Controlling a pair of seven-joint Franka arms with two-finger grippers.
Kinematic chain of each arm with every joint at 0, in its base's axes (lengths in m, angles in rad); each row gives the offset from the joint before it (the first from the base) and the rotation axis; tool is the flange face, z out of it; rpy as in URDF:
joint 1: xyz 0 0 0.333 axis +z
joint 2: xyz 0 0 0 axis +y
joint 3: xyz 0 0 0.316 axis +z
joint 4: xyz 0.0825 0 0 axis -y
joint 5: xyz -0.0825 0 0.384 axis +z
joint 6: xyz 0 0 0 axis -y
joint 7: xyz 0.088 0 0 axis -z
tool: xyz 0 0 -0.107 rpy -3.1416 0 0
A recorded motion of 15 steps. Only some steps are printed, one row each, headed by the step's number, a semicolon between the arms.
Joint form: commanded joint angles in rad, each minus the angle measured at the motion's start. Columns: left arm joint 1, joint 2, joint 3, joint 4, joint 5, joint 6, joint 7; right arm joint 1, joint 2, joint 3, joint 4, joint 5, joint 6, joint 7.
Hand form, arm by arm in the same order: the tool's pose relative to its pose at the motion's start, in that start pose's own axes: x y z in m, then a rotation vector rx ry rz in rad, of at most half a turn. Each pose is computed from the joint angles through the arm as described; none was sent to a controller.
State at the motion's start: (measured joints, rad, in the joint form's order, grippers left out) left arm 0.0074 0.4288 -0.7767 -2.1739 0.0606 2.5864 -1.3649; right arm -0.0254 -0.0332 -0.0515 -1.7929 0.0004 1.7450 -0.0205
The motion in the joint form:
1: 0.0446 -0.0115 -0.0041 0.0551 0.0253 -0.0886 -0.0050; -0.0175 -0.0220 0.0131 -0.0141 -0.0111 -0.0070 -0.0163
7: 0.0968 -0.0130 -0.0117 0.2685 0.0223 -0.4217 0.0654; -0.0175 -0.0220 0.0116 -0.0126 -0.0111 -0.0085 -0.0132
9: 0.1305 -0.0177 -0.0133 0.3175 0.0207 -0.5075 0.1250; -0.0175 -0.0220 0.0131 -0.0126 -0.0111 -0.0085 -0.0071
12: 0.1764 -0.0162 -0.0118 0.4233 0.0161 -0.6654 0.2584; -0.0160 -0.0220 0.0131 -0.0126 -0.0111 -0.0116 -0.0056
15: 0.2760 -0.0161 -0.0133 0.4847 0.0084 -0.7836 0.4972; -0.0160 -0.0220 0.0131 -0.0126 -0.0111 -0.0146 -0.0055
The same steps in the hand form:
1: 0.0257 0.0073 -0.0240 0.0201 0.0248 -0.0229; -0.0072 0.0033 -0.0046 -0.0105 0.0006 -0.0138
7: 0.0659 0.0322 -0.0917 0.1266 0.0086 -0.0124; -0.0072 0.0042 -0.0052 -0.0104 0.0006 -0.0092
9: 0.0859 0.0299 -0.1138 0.1523 0.0012 0.0117; -0.0072 0.0033 -0.0052 -0.0105 0.0006 -0.0046
12: 0.1173 0.0267 -0.1558 0.1904 -0.0265 0.0875; -0.0075 0.0025 -0.0049 -0.0104 -0.0024 -0.0045
15: 0.1698 -0.0013 -0.1924 0.2077 -0.0753 0.2216; -0.0078 0.0025 -0.0046 -0.0104 -0.0054 -0.0044

